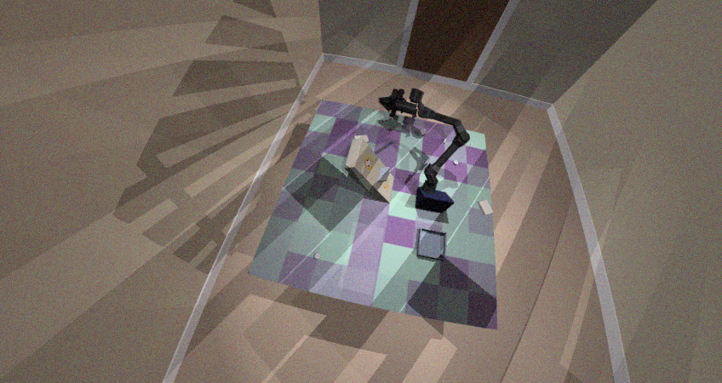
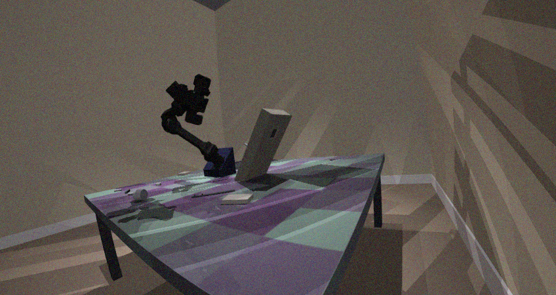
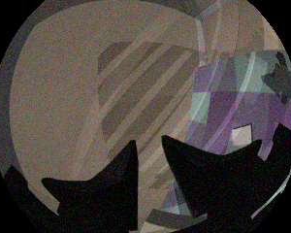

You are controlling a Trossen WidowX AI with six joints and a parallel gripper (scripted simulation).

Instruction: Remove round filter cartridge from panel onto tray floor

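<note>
Right now the round filter cartridge is 40 mm ahead of my gripper tip, 340 mm to the left of it and 130 mm below it. The rest, counted from my gripper tip: grey square tray (360 mm behind, 680 mm to the left, 350 mm below); then beige service panel (350 mm to the left, 200 mm below).
</note>
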